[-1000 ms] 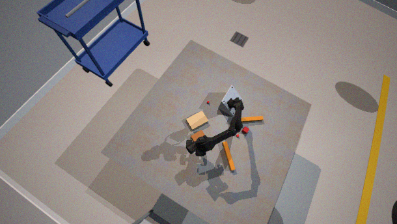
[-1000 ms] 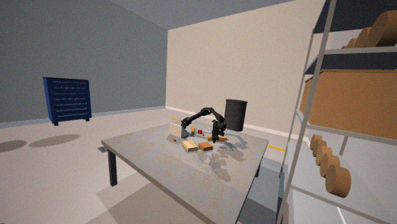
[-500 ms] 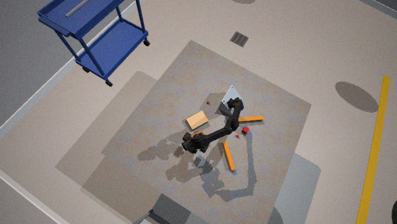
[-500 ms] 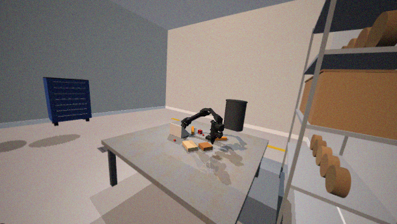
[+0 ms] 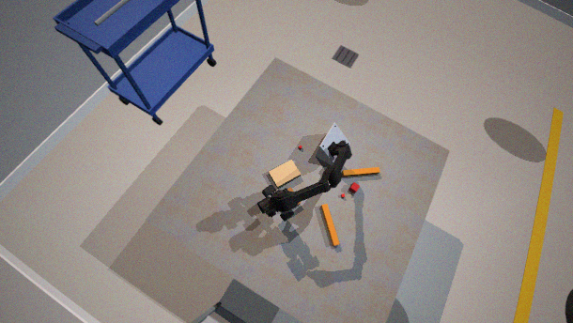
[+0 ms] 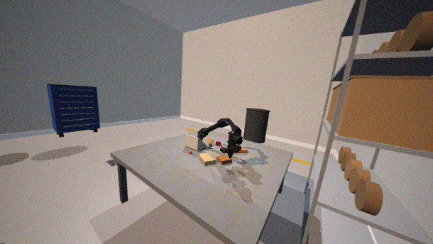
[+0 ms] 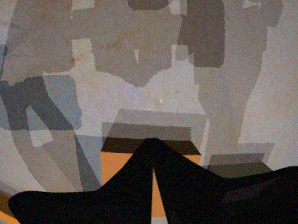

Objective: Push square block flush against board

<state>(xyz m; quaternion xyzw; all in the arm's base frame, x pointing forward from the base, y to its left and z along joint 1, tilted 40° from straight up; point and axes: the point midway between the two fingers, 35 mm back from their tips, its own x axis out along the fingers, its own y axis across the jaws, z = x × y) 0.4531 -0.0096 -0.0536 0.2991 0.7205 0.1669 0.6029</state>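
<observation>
Now: gripper tip 8 cm past the orange-brown square block, 2 cm to the right of it and 4 cm above it. The rest, counted from my gripper tip: pale wooden slab (18 cm behind, 9 cm to the right, 4 cm below).
</observation>
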